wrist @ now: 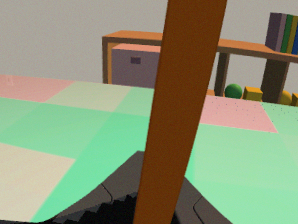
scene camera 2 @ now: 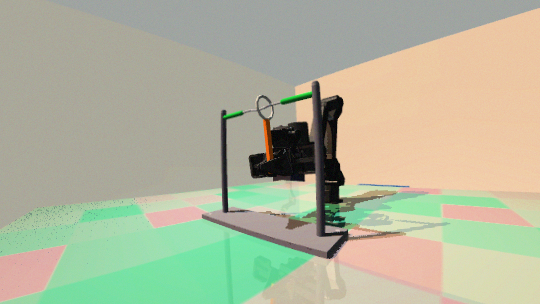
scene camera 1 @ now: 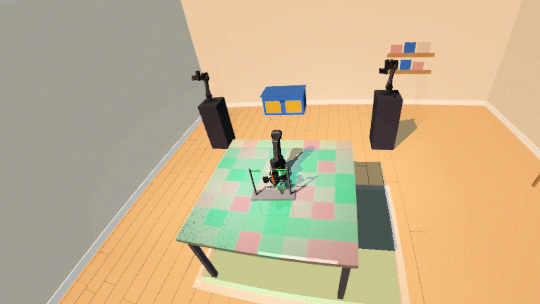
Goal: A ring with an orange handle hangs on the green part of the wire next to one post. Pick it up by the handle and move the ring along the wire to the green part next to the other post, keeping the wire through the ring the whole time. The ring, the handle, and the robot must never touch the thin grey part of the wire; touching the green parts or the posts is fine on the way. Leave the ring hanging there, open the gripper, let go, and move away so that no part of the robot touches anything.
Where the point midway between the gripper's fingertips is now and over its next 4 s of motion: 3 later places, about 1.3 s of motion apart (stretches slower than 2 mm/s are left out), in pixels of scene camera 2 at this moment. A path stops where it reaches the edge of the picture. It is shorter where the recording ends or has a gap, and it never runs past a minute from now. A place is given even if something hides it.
My gripper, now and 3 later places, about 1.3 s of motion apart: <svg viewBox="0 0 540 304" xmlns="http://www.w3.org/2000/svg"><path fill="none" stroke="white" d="M259 167L270 166L286 173L296 169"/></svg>
